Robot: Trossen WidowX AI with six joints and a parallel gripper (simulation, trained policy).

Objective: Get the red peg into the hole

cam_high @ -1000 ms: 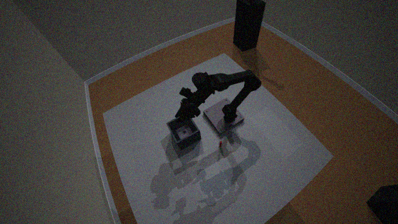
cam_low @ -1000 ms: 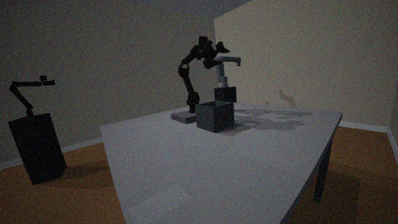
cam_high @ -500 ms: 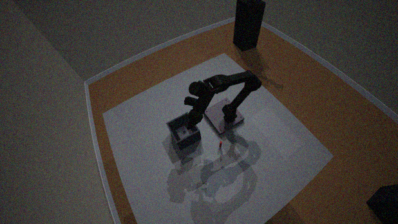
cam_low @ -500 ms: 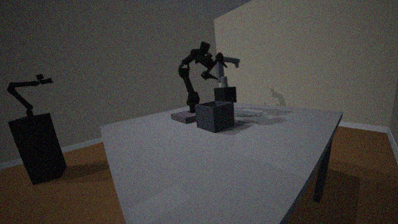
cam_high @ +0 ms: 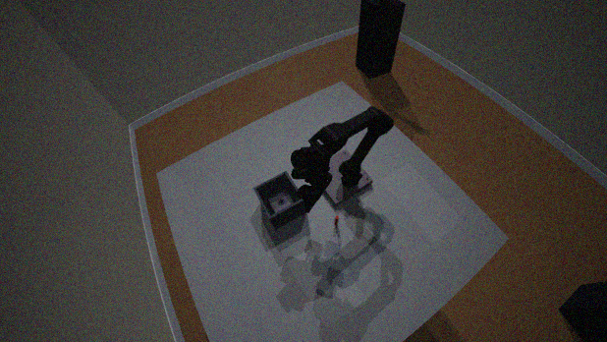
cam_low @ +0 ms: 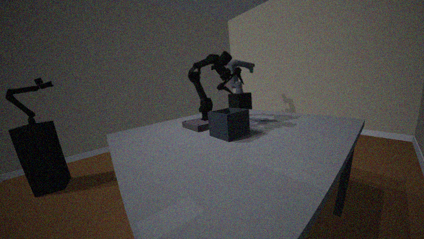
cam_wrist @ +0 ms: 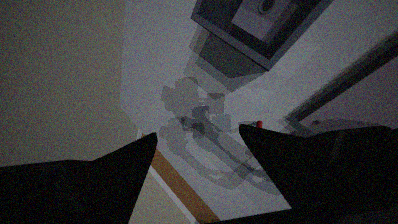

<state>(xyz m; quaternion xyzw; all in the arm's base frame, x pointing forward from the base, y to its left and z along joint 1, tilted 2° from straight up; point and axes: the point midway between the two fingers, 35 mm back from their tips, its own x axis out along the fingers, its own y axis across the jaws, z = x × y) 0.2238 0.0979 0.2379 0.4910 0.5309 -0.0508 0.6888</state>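
Now: gripper tip 200 mm above the red peg, 90 mm past it and 20 mm to the right of it. Round my gripper tip: pale plate: 200 mm below, 150 mm to the right, 80 mm ahead.
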